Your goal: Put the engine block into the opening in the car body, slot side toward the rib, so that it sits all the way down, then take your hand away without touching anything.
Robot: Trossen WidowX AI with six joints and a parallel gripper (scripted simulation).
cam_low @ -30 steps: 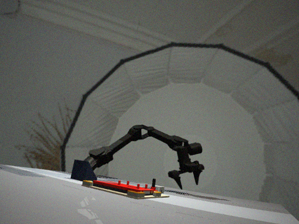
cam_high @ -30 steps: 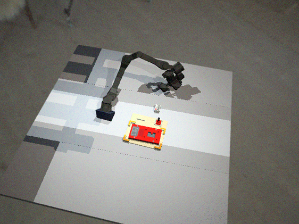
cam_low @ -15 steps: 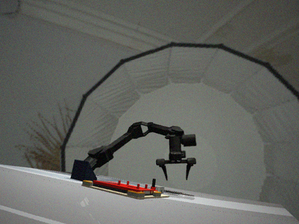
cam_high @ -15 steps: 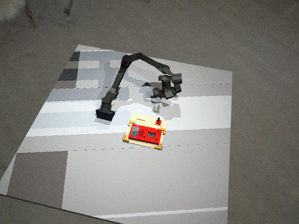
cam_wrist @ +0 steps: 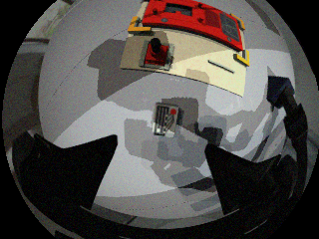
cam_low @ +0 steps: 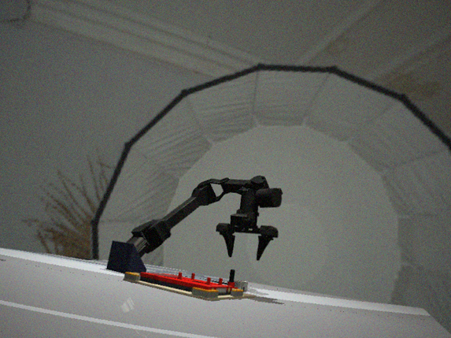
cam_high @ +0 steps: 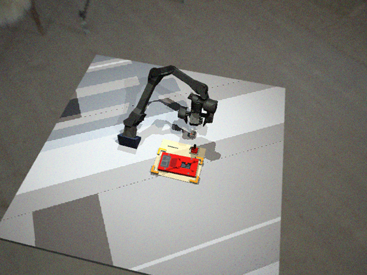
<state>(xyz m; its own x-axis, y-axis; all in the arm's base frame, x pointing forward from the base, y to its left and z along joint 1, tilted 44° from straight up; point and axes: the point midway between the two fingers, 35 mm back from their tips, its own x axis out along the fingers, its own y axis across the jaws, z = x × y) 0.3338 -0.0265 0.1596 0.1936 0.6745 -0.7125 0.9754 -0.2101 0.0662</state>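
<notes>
Right now the grey ribbed engine block is 80 mm below my gripper tip. The rest, counted from my gripper tip: short black peg 10 mm ahead, 110 mm to the right, 60 mm below.
</notes>
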